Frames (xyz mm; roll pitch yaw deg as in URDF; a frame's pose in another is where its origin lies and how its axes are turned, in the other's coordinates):
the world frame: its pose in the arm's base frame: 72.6 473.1 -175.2 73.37 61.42 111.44
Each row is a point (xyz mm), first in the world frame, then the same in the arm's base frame.
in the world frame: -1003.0 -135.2 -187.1
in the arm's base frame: 175.9 -174.6 618.0
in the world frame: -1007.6 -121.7 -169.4
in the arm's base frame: 183.1 -157.1 630.6
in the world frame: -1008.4 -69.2 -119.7
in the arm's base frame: 192.9 -92.8 662.2
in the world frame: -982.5 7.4 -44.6
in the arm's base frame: 204.5 14.6 684.9
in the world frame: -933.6 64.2 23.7
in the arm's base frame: 218.0 114.8 677.3
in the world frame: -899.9 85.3 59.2
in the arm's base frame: 228.4 164.9 662.3
